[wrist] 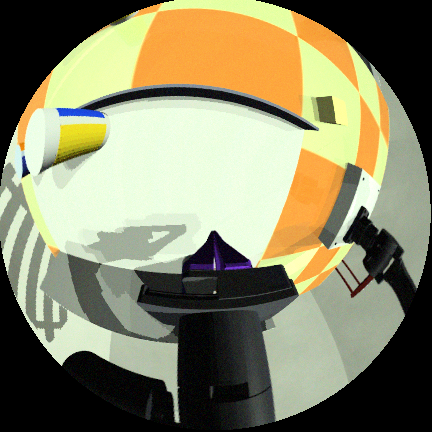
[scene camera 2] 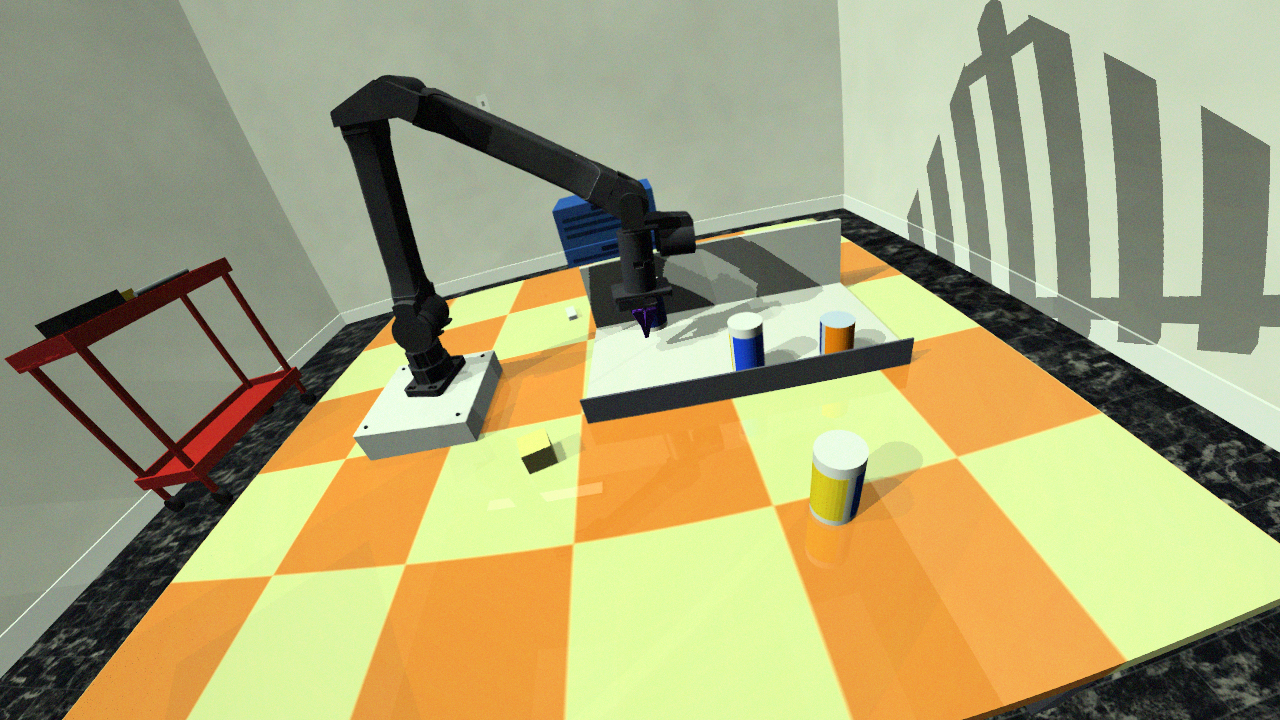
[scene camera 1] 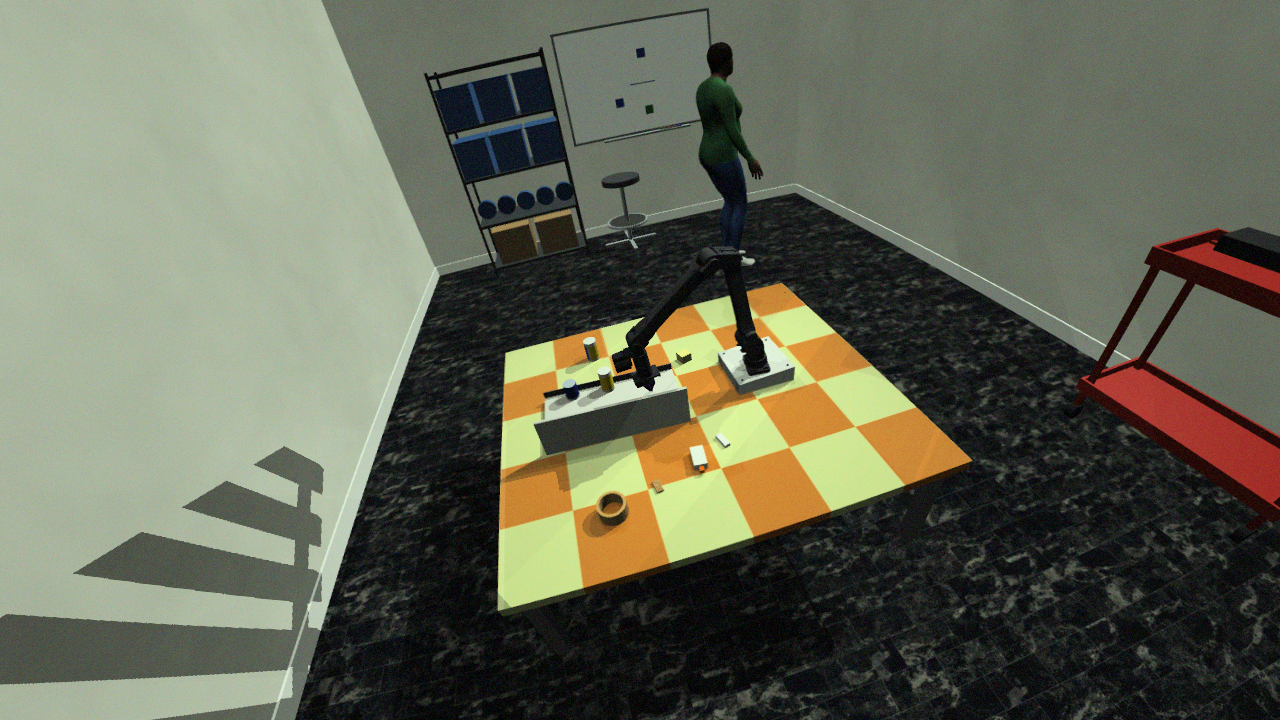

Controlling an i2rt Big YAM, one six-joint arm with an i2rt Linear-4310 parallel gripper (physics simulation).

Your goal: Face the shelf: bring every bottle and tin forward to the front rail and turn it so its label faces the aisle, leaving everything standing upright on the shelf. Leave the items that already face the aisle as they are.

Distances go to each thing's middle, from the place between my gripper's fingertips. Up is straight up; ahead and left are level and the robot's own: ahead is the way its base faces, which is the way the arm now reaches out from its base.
Now: the grey shelf (scene camera 2: pixel 790 276) 160 mm ahead of my hand, 20 mm to the left of it and 20 mm above it. From my hand the other things lie so: yellow block (scene camera 2: pixel 536 451) 250 mm to the right, 150 mm behind, 40 mm below; then shelf back wall (scene camera 2: pixel 786 259) 160 mm to the left, 140 mm ahead, 20 mm above; then dark front rail (scene camera 2: pixel 784 375) 180 mm ahead, 130 mm to the right, 30 mm below.
